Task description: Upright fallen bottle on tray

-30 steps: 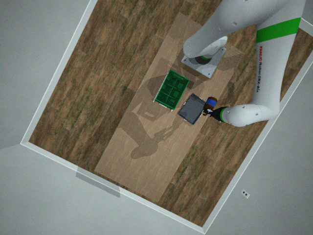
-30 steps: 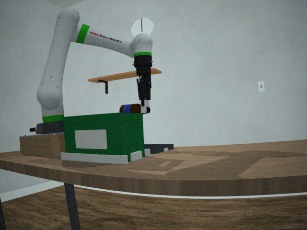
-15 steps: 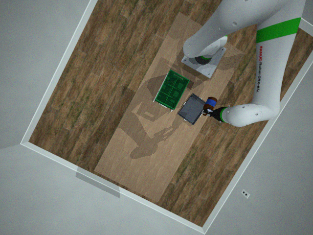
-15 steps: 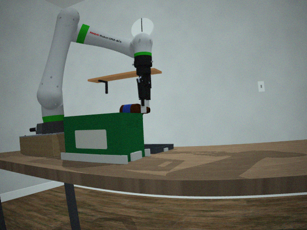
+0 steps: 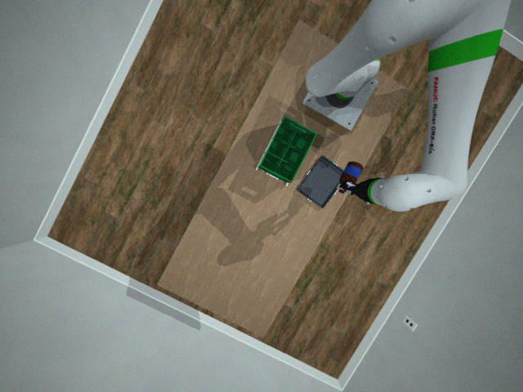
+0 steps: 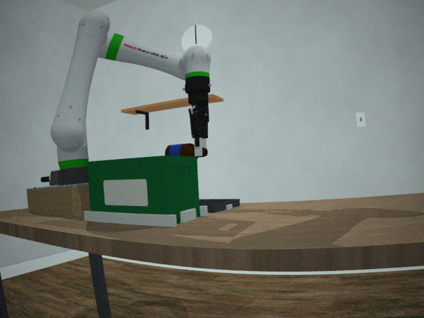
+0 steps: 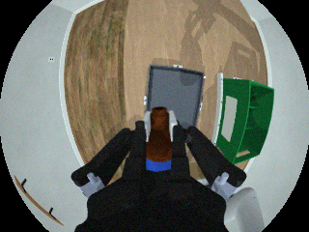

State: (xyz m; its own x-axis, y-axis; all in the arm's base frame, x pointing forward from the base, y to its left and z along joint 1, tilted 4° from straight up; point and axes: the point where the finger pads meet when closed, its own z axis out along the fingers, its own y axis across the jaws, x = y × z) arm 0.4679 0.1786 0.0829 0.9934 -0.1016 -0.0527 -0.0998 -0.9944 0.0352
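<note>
Now: the bottle 50 mm behind my hand, 10 mm to the left of it and 20 mm below it. From my hand the other things lie so: green crate: 80 mm behind, 320 mm to the right, 140 mm below; tray: 10 mm behind, 50 mm to the right, 210 mm below.
</note>
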